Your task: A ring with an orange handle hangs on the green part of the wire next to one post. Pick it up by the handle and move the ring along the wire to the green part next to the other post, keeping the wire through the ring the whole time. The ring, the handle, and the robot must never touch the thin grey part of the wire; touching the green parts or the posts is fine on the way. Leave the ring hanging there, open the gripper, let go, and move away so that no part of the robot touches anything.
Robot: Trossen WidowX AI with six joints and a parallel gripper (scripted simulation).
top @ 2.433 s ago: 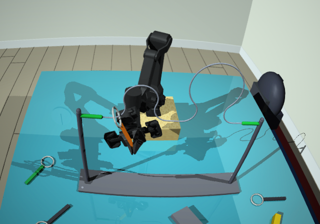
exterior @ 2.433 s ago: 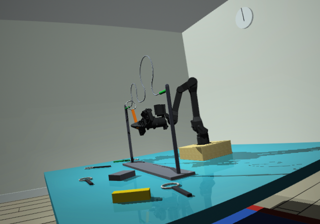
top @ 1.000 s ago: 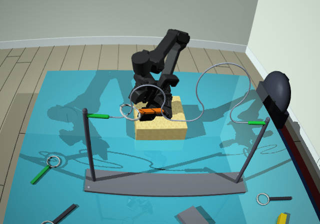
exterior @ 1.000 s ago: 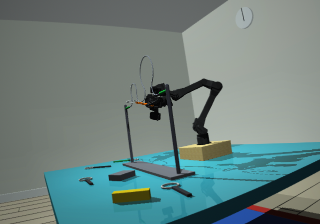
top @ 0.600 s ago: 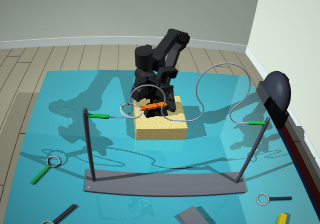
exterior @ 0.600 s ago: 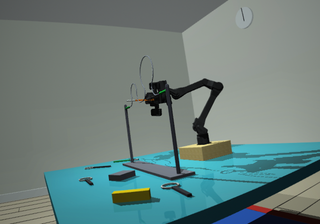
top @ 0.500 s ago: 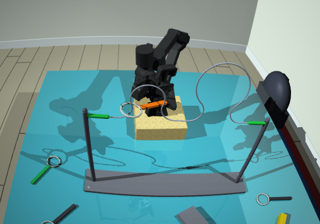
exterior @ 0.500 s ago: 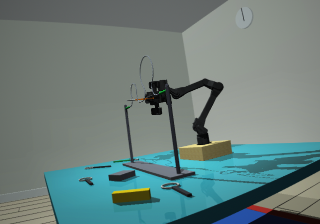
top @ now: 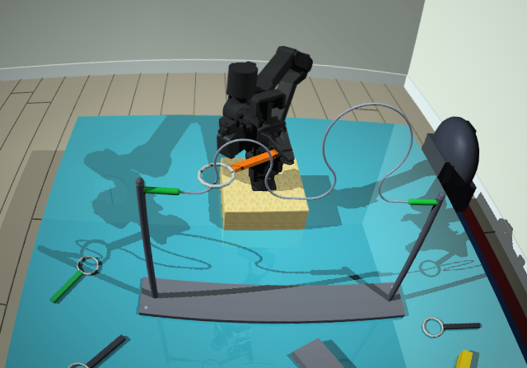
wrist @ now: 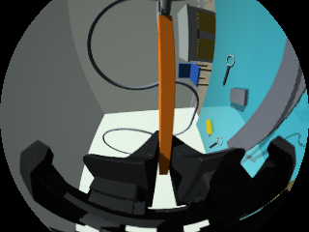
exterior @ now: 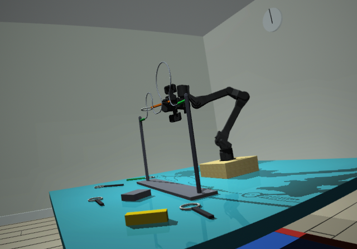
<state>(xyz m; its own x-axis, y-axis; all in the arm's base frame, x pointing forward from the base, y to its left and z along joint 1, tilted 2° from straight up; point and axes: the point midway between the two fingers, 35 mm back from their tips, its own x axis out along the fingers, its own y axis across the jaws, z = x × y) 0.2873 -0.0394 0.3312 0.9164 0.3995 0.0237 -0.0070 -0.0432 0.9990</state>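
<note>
Right now the ring with orange handle is 90 mm to the right of my gripper tip and 10 mm below it. From my gripper tip the other things lie so: grey block 390 mm below, 220 mm ahead, 80 mm to the left; yellow block 430 mm to the left, 390 mm below, 330 mm ahead.
</note>
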